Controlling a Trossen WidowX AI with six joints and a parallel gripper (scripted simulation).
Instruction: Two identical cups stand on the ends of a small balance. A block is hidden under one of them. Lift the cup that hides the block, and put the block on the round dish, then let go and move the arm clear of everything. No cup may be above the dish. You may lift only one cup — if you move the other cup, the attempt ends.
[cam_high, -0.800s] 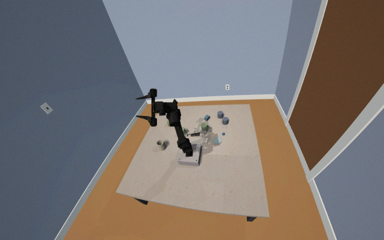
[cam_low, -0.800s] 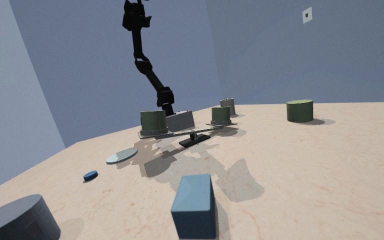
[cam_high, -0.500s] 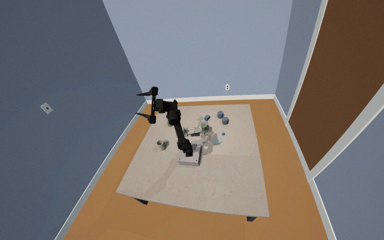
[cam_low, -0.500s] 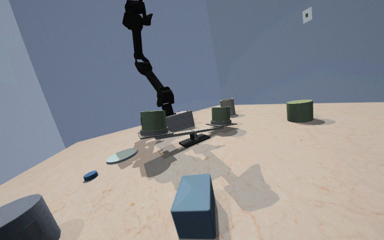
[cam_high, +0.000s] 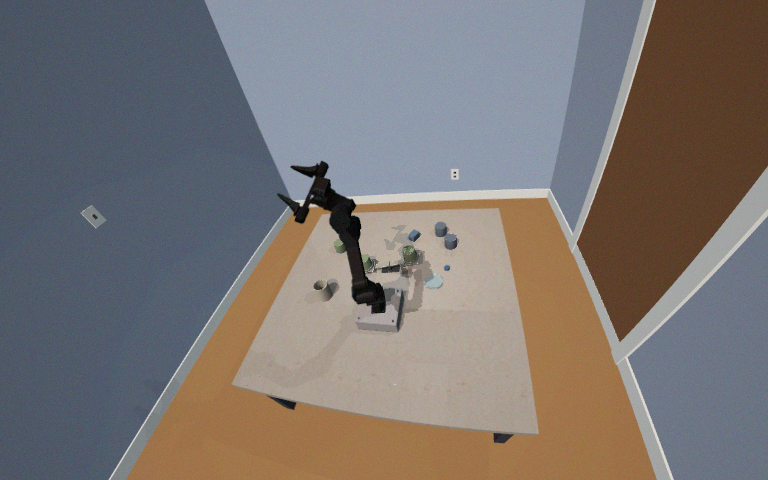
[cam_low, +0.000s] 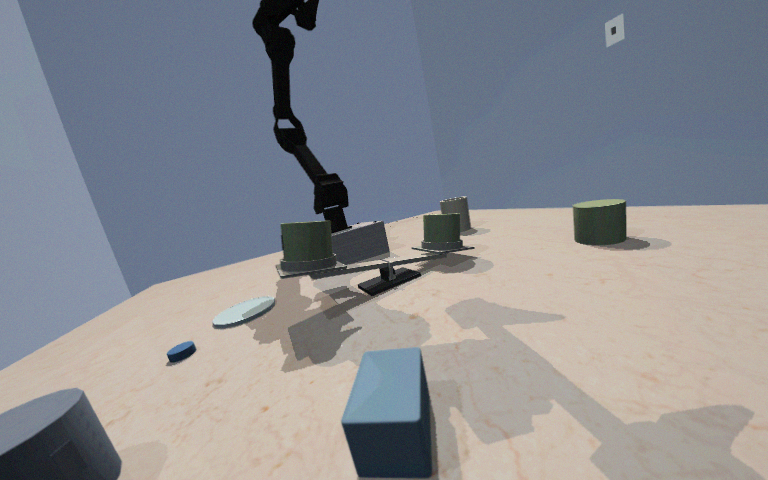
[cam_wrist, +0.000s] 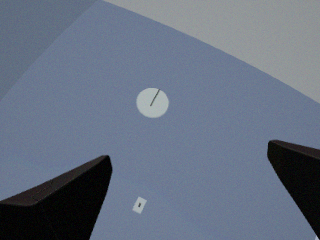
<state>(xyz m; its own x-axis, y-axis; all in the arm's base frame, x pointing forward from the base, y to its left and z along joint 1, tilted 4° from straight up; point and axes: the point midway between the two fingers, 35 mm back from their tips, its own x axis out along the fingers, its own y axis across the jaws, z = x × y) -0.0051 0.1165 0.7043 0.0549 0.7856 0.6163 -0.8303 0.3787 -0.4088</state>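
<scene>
The pale green block is 360 mm ahead of my gripper tip, 40 mm to the right of it and 760 mm below it. From my gripper tip the other things lie so: balance 360 mm ahead, 170 mm to the right, 760 mm below; then beige cup 200 mm ahead, 190 mm to the left, 760 mm below; then pale blue round dish 230 mm ahead, 400 mm to the right, 800 mm below.
</scene>
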